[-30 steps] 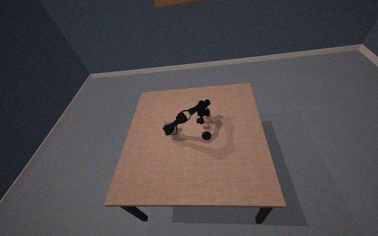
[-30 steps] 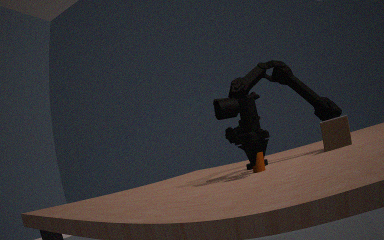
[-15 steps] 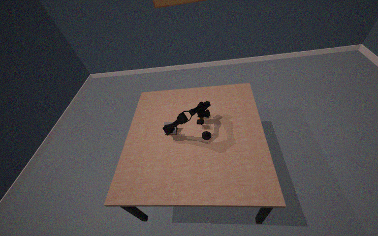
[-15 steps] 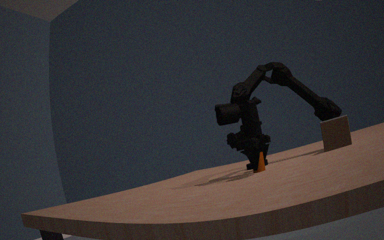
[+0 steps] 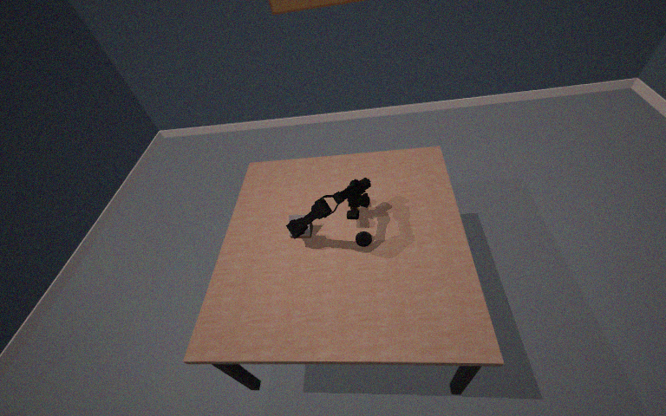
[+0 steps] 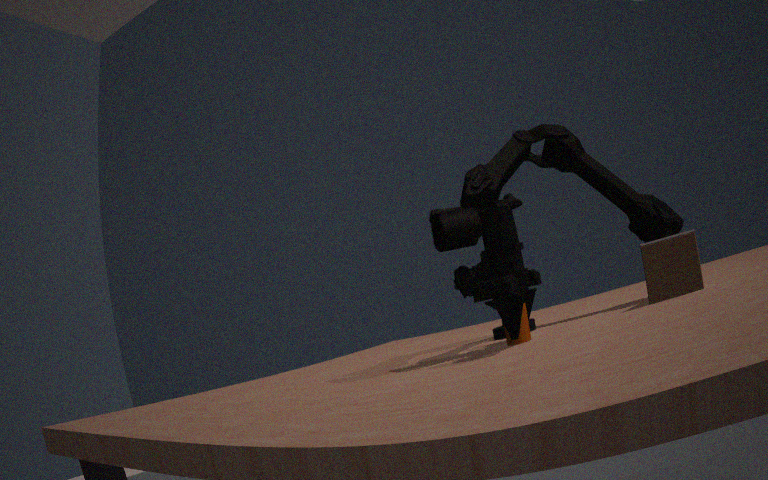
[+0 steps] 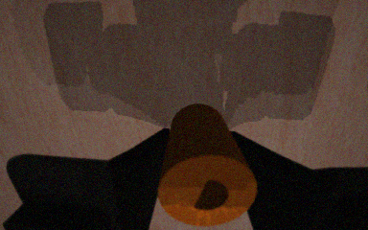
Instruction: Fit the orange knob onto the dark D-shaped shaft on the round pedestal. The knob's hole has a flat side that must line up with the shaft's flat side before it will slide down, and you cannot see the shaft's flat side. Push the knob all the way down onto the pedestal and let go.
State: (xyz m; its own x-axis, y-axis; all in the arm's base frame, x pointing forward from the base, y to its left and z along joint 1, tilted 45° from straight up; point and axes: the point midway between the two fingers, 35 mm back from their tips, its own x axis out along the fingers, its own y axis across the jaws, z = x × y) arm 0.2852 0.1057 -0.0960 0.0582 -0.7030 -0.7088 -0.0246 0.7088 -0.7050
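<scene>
Right now my gripper tip is 16 cm to the left of the dark round pedestal, 6 cm short of it and 2 cm below it. Also, from my gripper tip: orange knob: 2 cm above.
</scene>
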